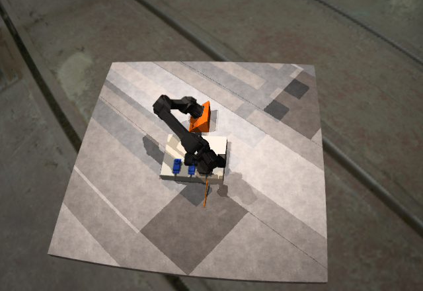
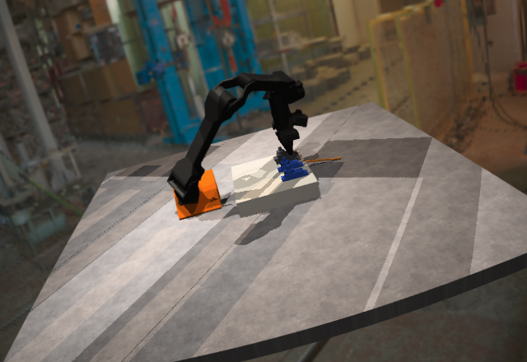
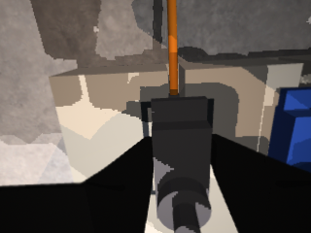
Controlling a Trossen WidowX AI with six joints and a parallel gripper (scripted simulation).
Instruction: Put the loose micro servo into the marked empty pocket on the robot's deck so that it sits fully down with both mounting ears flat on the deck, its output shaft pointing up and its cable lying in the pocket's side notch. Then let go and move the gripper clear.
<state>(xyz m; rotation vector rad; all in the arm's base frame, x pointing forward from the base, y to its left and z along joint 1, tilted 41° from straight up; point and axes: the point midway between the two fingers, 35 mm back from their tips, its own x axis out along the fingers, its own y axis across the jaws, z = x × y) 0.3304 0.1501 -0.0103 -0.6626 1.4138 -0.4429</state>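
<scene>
The raised slab is 12 cm behind my gripper tip, 9 cm to the right of it and 4 cm below it.
</scene>
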